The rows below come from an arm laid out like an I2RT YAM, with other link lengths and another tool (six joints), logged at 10 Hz.
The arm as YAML. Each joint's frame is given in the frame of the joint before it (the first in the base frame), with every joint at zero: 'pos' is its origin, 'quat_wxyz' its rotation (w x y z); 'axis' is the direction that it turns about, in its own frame. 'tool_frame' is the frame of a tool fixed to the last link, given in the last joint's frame.
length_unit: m
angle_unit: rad
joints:
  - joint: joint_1
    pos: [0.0, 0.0, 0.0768]
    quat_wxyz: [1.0, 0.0, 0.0, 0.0]
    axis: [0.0, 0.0, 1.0]
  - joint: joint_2
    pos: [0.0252, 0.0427, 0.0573]
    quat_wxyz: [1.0, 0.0, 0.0, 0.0]
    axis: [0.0, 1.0, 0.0]
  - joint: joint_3
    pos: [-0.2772, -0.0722, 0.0]
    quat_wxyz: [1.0, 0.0, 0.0, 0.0]
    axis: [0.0, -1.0, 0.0]
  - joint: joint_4
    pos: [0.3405, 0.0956, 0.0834]
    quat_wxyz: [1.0, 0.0, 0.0, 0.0]
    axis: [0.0, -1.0, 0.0]
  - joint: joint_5
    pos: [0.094, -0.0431, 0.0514]
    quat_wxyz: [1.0, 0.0, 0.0, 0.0]
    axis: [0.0, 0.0, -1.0]
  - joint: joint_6
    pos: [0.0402, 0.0, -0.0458]
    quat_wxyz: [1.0, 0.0, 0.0, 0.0]
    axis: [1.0, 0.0, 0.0]
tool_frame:
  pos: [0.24, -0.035, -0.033]
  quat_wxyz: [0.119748, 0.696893, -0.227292, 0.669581]
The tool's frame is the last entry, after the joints.
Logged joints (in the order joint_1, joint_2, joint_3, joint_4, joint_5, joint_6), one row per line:
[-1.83 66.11 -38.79 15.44 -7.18 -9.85]
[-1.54 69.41 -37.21 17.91 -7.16 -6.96]
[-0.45 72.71 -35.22 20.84 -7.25 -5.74]
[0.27 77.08 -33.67 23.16 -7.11 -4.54]
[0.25 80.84 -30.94 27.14 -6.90 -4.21]
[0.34 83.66 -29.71 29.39 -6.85 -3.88]
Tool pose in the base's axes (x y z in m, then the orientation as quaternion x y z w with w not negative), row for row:
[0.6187 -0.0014 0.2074 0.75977 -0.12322 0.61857 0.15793]
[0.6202 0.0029 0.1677 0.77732 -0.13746 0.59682 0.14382]
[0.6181 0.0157 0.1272 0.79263 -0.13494 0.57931 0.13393]
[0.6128 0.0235 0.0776 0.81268 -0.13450 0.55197 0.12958]
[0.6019 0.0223 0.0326 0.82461 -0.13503 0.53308 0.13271]
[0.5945 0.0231 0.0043 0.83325 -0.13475 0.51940 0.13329]
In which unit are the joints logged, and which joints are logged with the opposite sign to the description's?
The joints are logged in degrees. Opposite sign: joint_3.
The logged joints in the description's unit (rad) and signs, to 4 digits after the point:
[-0.0319 1.1538 0.6770 0.2695 -0.1253 -0.1719]
[-0.0269 1.2114 0.6494 0.3126 -0.1250 -0.1215]
[-0.0079 1.2690 0.6147 0.3637 -0.1265 -0.1002]
[0.0047 1.3453 0.5877 0.4042 -0.1241 -0.0792]
[0.0044 1.4109 0.5400 0.4737 -0.1204 -0.0735]
[0.0059 1.4601 0.5185 0.5130 -0.1196 -0.0677]

